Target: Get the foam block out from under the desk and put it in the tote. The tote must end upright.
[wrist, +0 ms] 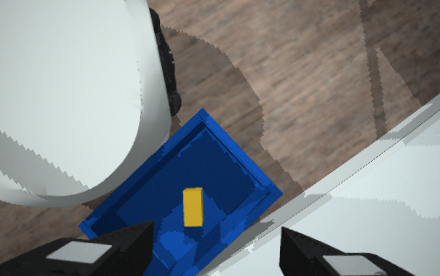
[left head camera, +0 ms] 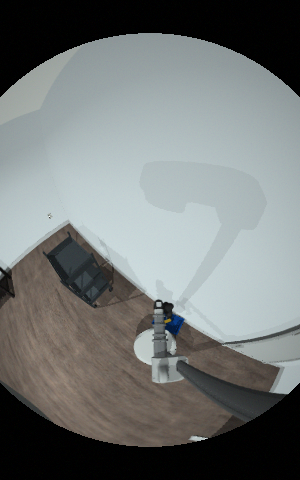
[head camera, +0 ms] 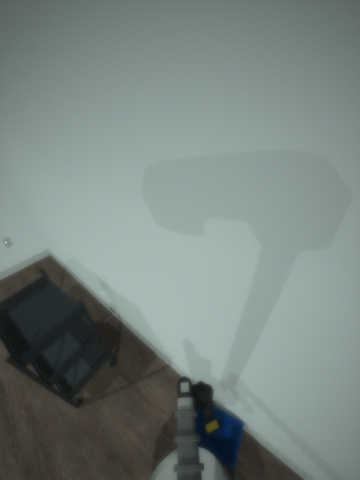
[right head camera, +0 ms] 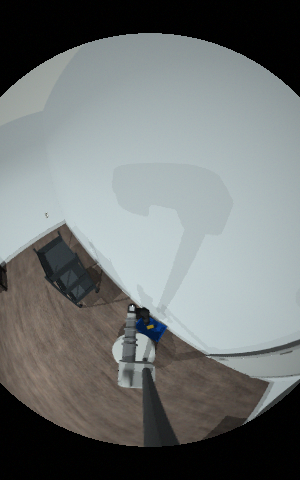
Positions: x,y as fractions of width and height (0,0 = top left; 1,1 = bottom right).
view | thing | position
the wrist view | gripper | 0.49,0.88
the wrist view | blue tote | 0.54,0.70
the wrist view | yellow foam block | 0.44,0.72
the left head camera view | dark shelf cart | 0.24,0.55
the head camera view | blue tote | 0.62,0.92
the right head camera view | dark shelf cart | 0.20,0.54
